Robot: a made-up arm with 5 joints.
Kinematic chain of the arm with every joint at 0, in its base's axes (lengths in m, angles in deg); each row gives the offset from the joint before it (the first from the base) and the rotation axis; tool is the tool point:
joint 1: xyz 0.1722 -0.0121 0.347 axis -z
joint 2: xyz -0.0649 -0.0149 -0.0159 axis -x
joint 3: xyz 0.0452 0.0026 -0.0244 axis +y
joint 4: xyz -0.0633 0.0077 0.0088 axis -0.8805 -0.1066 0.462
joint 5: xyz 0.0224 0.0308 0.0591 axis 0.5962 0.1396 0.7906
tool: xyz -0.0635 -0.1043 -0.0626
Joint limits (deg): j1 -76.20..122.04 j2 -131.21..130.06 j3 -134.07..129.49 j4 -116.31..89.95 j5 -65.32..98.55
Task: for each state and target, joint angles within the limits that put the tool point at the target. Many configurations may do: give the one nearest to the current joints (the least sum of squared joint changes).
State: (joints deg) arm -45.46 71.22 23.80 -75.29 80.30
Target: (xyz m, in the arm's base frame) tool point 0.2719 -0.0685 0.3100
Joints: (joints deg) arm -76.20 105.96 -19.73 -58.09 79.66
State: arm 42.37 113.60 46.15 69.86 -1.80
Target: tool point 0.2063 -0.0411 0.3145
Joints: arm 87.59 130.06 62.13 89.95 17.93
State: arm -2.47 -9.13 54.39 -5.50 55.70
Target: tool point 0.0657 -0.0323 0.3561
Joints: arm 16.86 3.05 64.17 -23.89 33.80
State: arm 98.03 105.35 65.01 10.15 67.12
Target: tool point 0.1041 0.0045 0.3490
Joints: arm 68.36 57.58 56.99 55.47 70.72
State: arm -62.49 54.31 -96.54 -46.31 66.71
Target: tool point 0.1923 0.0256 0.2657
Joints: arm -76.20 36.78 -98.83 -57.25 76.66
